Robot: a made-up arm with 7 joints.
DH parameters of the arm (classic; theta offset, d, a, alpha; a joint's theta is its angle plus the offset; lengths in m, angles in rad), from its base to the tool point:
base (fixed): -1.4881 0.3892 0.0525 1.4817
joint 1: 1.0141 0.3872 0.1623 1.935
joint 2: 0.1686 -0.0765 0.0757 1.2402
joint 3: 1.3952 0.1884 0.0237 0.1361
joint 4: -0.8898 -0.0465 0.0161 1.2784
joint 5: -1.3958 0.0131 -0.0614 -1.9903
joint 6: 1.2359 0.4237 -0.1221 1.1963
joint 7: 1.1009 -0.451 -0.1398 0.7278
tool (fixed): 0.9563 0.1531 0 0
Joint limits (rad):
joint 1: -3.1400..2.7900
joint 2: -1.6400..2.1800
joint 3: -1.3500..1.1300
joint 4: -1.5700..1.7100
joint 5: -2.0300..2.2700
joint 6: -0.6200..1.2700
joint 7: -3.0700..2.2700
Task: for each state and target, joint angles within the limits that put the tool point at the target. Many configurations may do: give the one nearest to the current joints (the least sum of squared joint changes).
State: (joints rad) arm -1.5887 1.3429 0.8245 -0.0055 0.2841 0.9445 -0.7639
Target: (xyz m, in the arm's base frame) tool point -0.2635 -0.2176 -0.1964
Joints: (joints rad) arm -1.8162 0.9314 1.1300 0.2795 0.2161 0.7479 -0.9168
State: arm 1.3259 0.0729 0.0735 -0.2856 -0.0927 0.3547 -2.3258
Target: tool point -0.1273 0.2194 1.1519
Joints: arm 1.4212 0.1577 0.4112 -0.0461 -0.3798 0.4073 -2.1673
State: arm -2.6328 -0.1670 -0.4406 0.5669 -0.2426 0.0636 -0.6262
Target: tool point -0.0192 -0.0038 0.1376
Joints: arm -2.1273 -0.0537 -0.3147 0.6883 -0.2245 -0.4918 -0.0341
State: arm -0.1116 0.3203 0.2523 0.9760 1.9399 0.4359 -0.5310
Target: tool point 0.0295 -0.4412 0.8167
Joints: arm -0.4742 -0.0090 0.4138 1.0878 1.5045 0.7927 -0.7562
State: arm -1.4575 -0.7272 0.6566 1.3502 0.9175 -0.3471 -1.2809
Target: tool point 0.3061 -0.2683 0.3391
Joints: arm -1.7053 -0.5384 0.9264 1.5956 0.8723 0.0953 -1.6223
